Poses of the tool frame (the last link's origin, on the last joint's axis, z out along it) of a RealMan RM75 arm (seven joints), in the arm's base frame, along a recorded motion.
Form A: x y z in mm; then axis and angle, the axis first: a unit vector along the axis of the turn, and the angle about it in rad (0 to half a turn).
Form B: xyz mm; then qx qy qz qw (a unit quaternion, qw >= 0). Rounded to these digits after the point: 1 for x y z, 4 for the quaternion.
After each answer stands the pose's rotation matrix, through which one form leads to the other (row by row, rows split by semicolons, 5 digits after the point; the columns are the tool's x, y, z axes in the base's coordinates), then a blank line. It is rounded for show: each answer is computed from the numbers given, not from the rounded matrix.
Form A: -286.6 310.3 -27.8 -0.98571 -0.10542 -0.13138 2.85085
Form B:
-286.6 310.3 -27.8 -0.9753 -0.1043 -0.1300 0.1449
0.94444 0.24113 0.22335; 0.16580 -0.93627 0.30969; 0.28379 -0.25545 -0.92423

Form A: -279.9 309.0 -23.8 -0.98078 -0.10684 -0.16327 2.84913
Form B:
-279.9 309.0 -23.8 -0.9703 -0.1057 -0.1615 0.1457
0.92547 0.25220 0.28266; 0.15805 -0.93519 0.31692; 0.34427 -0.24862 -0.90535

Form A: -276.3 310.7 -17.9 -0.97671 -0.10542 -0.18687 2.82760
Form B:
-276.3 310.7 -17.9 -0.9647 -0.1041 -0.1846 0.1564
0.91018 0.25861 0.32355; 0.14318 -0.92942 0.34010; 0.38867 -0.26323 -0.88297

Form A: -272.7 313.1 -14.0 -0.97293 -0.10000 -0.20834 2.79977
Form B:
-272.7 313.1 -14.0 -0.9588 -0.0985 -0.2053 0.1701
0.89628 0.25879 0.36015; 0.11912 -0.92272 0.36659; 0.42719 -0.28567 -0.85785

